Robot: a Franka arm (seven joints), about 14 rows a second.
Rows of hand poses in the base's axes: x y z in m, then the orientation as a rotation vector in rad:
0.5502 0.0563 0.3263 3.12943 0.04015 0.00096
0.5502 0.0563 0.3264 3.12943 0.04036 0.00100
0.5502 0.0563 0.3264 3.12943 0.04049 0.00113
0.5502 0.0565 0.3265 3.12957 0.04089 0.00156
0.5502 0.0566 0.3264 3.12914 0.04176 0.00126
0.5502 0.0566 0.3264 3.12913 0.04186 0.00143
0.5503 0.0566 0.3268 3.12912 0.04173 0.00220
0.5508 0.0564 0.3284 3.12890 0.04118 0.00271
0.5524 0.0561 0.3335 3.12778 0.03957 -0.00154
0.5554 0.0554 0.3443 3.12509 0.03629 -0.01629
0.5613 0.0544 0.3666 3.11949 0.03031 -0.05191
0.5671 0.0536 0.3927 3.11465 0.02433 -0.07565
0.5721 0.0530 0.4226 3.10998 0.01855 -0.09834
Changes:
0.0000 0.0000 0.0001 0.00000 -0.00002 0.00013
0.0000 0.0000 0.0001 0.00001 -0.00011 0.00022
0.0000 0.0002 0.0002 0.00015 -0.00038 0.00047
0.0000 0.0003 0.0001 -0.00027 -0.00019 0.00103
0.0000 0.0003 0.0001 -0.00027 -0.00030 0.00110
0.0001 0.0003 0.0005 -0.00028 -0.00079 0.00102
0.0006 0.0001 0.0021 -0.00050 -0.00112 0.00067
0.0022 -0.0002 0.0072 -0.00168 0.00157 -0.00037
0.0052 -0.0009 0.0180 -0.00449 0.01097 -0.00250
0.0111 -0.0019 0.0403 -0.01005 0.03372 -0.00643
0.0169 -0.0027 0.0664 -0.01466 0.04893 -0.01033
0.0219 -0.0033 0.0963 -0.01892 0.06351 -0.01411

